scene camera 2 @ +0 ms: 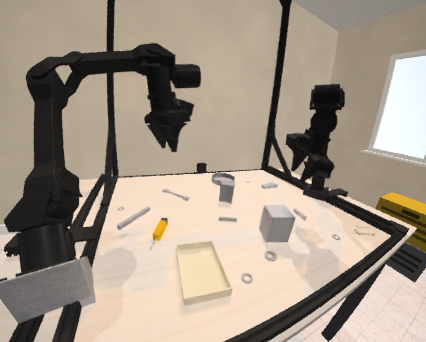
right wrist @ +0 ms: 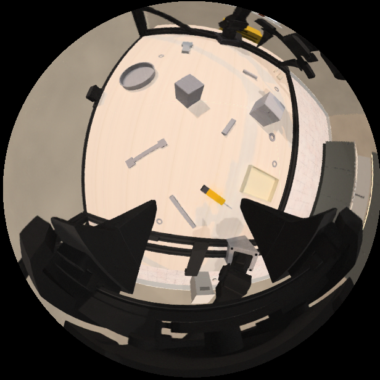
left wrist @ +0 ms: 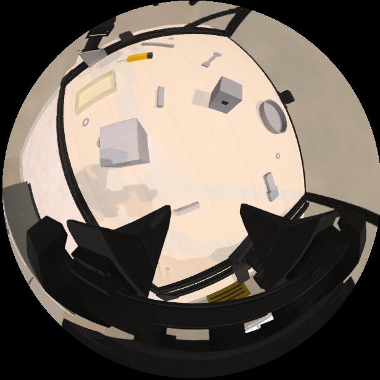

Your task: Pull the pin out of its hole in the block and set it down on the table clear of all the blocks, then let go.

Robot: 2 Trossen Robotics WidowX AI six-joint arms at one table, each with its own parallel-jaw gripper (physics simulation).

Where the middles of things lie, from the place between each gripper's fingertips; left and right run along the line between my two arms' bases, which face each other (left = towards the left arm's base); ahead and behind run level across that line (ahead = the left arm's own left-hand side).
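The round dish (right wrist: 136, 76) has my left hand 35 cm past it, 1 cm to the left of it and 13 cm above it. And the cream tray (scene camera 2: 202, 275)? Counted from my left hand, the tray is 4 cm ahead, 37 cm to the right and 13 cm below.
From my right hand, the dish is 16 cm behind, 34 cm to the left and 19 cm below. I see the tray 2 cm to the right of my right hand, 19 cm below it and 23 cm ahead of it.
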